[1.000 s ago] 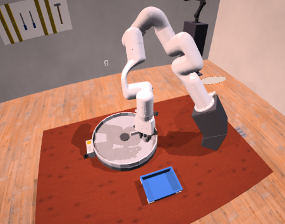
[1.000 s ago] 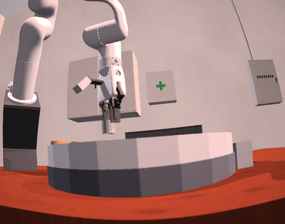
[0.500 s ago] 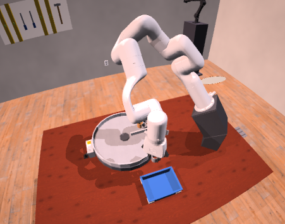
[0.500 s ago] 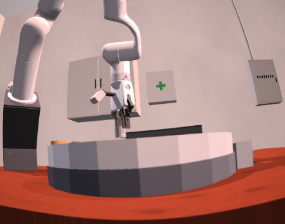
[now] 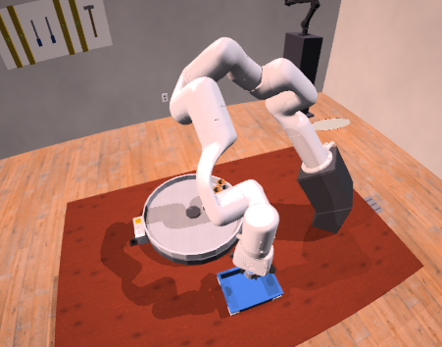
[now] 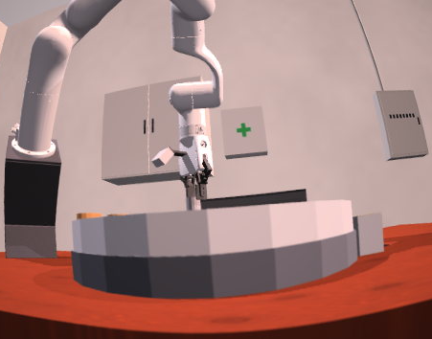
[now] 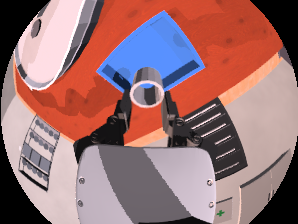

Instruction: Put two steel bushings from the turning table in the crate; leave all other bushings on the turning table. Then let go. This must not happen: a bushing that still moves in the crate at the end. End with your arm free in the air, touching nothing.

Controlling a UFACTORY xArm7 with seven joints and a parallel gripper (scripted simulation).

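Now: the blue crate 15 cm below my hand and 1 cm behind it. The rest, counted from my hand: round grey turning table 37 cm to the right, 12 cm below, 4 cm ahead.
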